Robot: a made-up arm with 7 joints.
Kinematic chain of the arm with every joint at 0, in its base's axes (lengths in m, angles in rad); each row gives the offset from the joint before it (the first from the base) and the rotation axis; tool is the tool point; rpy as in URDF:
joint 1: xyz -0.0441 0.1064 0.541 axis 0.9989 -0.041 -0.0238
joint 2: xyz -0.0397 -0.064 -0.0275 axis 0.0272 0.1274 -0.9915
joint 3: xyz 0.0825 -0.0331 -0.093 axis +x
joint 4: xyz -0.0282 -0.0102 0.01 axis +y
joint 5: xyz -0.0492 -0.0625 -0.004 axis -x
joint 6: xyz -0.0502 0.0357 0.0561 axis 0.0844 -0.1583 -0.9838
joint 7: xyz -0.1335 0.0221 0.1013 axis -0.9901 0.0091 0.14
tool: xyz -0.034 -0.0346 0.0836 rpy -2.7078 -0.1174 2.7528
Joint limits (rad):
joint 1: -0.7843..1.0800
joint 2: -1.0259..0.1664
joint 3: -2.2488..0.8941
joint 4: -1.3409..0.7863
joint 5: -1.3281..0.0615
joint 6: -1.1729..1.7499
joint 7: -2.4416..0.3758
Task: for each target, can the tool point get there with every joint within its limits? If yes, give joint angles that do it. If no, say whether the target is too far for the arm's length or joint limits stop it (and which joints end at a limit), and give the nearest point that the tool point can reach.
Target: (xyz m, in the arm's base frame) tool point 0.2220 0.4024 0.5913
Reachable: no: joint limits stop it (at a limit: joint 1, joint 2, joint 3, joint 4, joint 6, joint 7) | nearest point 0.1691 0.3848 0.5828 | short by 0.056 m
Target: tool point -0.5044 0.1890 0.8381
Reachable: no: joint limits stop it (at a limit: joint 1, joint 2, joint 7) | nearest point -0.3398 0.1165 0.7533 | short by 0.199 m
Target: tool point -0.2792 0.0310 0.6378
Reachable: yes | joints -0.1900 -0.0873 0.2537 -0.2733 -0.2947 1.4859 -0.4220
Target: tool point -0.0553 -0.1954 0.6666
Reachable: yes | joints 0.3504 -0.0815 0.1538 0.4881 -0.7957 1.2885 0.0696
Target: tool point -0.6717 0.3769 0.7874
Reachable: no: too far | nearest point -0.3844 0.2844 0.6199 | short by 0.345 m
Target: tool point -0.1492 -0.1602 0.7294
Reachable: yes | joints -0.5440 -0.6423 0.1150 0.2373 -0.7864 0.1917 -1.9533
